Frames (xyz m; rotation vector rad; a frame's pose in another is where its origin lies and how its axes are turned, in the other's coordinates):
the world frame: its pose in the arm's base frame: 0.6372 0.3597 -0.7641 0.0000 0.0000 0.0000
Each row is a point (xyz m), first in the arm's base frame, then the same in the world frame.
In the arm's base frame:
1: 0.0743 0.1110 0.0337
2: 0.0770 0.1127 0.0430
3: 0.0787 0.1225 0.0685
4: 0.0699 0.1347 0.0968
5: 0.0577 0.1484 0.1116
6: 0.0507 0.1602 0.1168
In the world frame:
1: -0.5629 -0.2487 0.7978
2: -0.5602 -0.2470 0.8071
3: -0.5585 -0.2372 0.8326
4: -0.5673 -0.2250 0.8609
5: -0.5795 -0.2113 0.8757
6: -0.5865 -0.1995 0.8809

